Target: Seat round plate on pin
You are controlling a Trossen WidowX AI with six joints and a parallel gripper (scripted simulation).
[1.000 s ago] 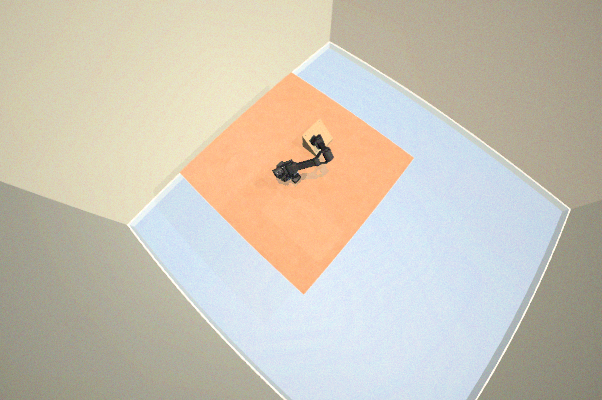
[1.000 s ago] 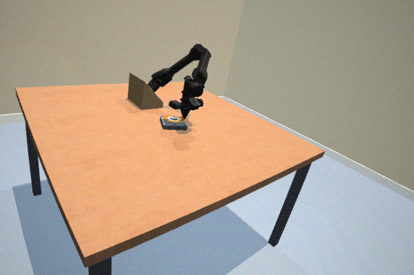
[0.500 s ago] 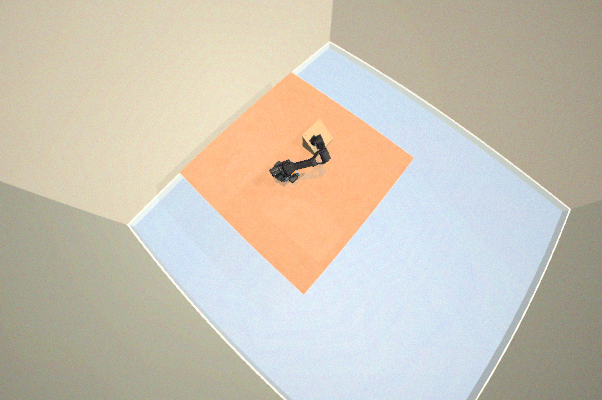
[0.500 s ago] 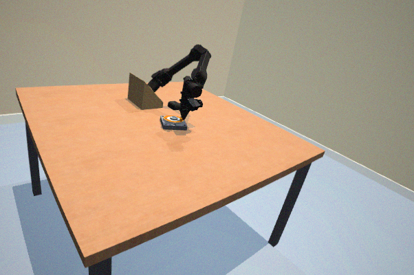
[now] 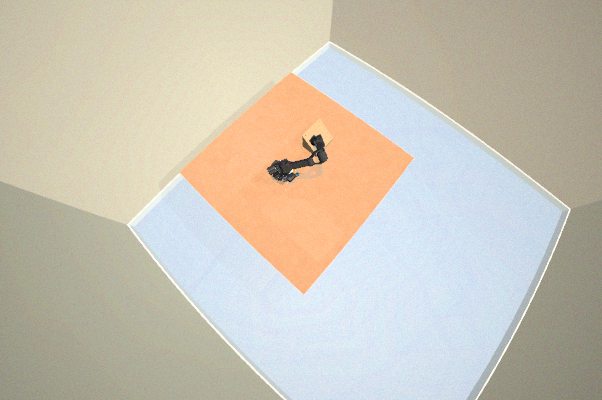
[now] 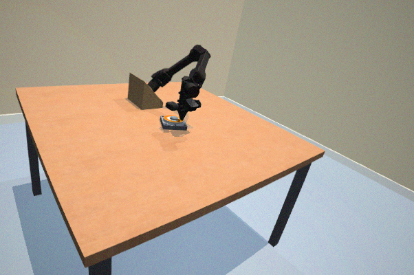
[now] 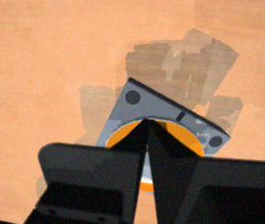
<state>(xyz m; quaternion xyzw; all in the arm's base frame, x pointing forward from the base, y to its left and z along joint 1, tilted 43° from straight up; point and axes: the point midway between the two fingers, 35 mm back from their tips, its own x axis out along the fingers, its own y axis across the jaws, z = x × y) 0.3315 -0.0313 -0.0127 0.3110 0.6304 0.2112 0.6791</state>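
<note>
Right now my gripper tip is 5 cm past the base and 2 cm above it.
</note>
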